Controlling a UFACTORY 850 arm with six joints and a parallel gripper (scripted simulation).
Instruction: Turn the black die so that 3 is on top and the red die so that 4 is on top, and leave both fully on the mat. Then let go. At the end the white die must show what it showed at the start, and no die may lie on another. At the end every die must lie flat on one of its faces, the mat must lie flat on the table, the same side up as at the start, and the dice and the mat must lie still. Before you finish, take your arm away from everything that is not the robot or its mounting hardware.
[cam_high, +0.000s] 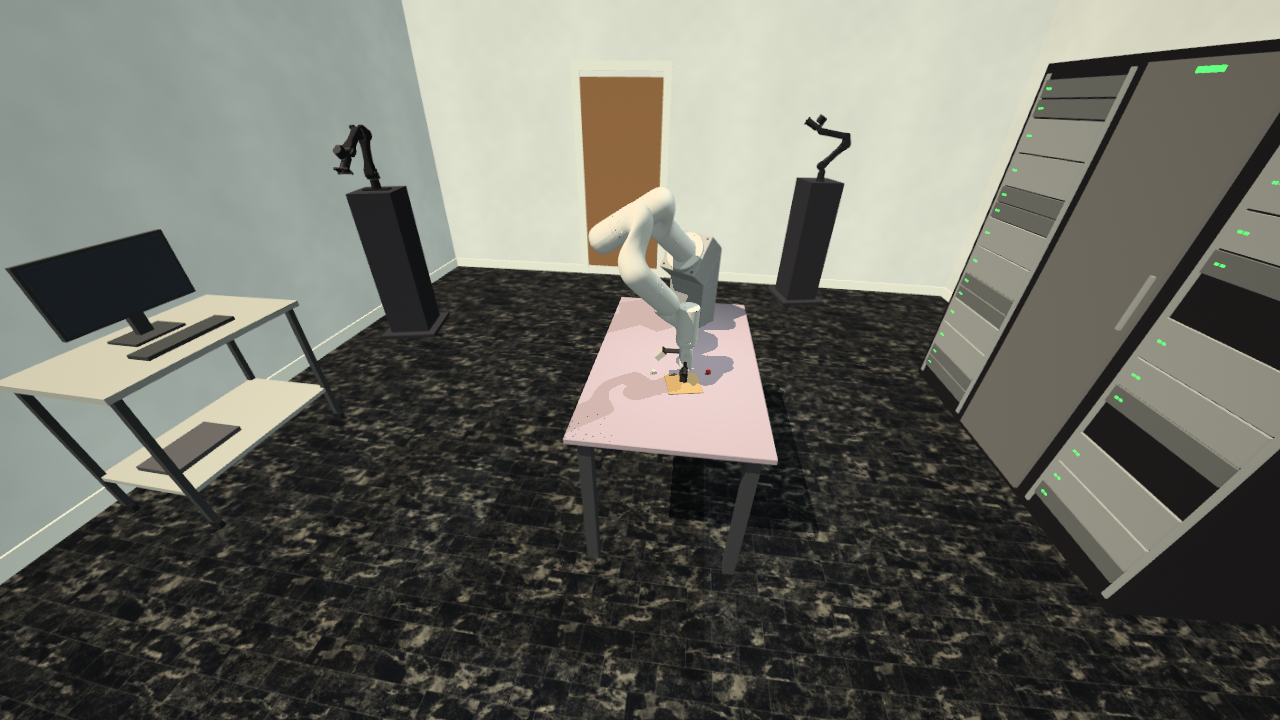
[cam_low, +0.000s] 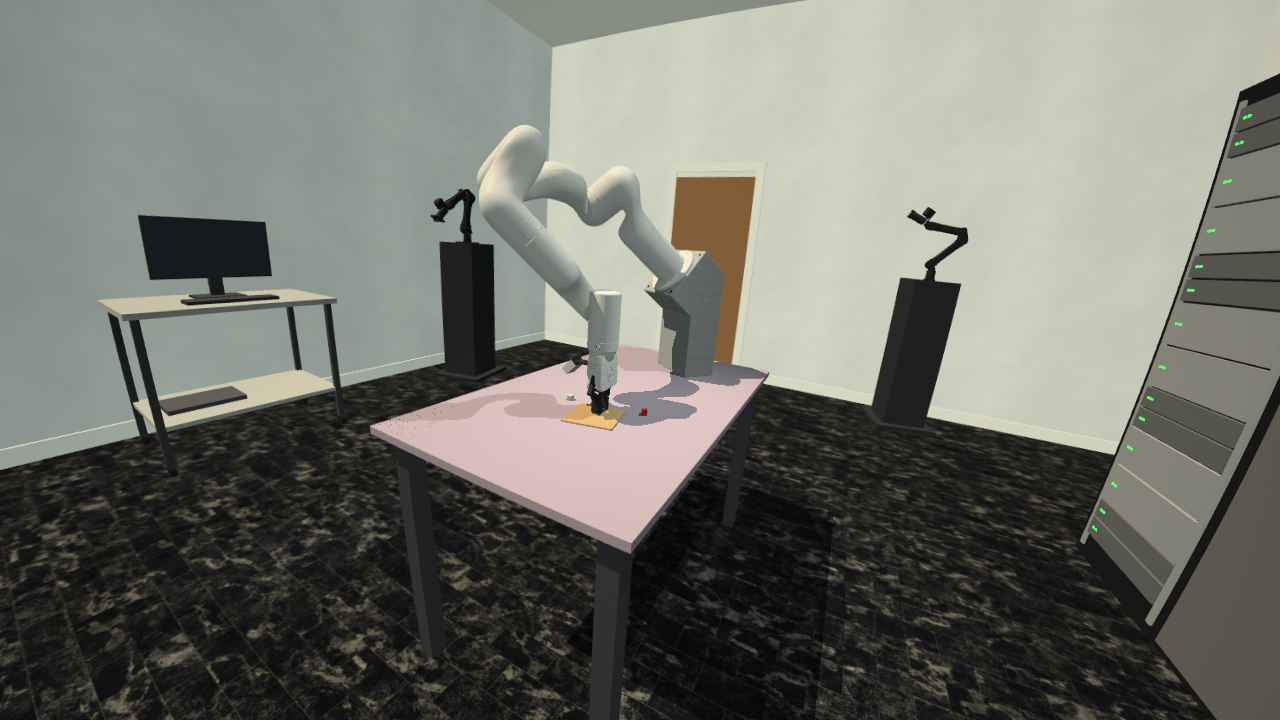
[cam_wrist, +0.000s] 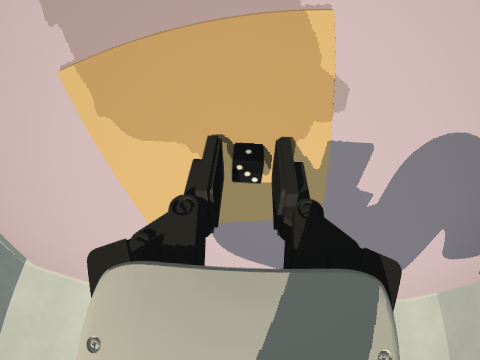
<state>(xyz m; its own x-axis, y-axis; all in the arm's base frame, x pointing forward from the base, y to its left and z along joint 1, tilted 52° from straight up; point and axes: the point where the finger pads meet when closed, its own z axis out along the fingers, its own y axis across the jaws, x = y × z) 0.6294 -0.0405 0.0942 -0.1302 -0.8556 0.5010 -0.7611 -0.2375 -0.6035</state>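
Right now my hand is 2 cm above the black die. From my hand the other things lie so: mat 3 cm below, 2 cm ahead; then red die 12 cm to the left, 4 cm behind, 2 cm below; then white die 12 cm to the right, 6 cm behind, 2 cm below.
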